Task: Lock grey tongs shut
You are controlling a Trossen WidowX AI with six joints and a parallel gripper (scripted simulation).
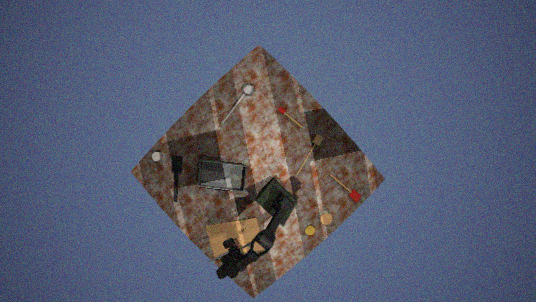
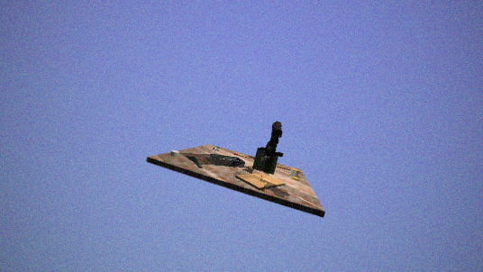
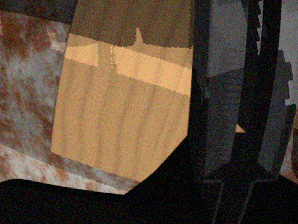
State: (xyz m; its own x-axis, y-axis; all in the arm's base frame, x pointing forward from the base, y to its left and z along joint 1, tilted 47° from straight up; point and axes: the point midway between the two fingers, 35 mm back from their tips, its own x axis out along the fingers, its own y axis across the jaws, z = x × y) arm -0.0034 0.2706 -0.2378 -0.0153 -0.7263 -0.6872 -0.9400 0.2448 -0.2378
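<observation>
My gripper tip is 20 mm short of the wooden board, 30 mm to the right of it and 150 mm above it. The rest, counted from my gripper tip: black spatula (610 mm ahead, 160 mm below); small white disc (800 mm ahead, 10 mm to the right, 140 mm below); grey roasting tin (370 mm ahead, 240 mm to the right, 130 mm below).
</observation>
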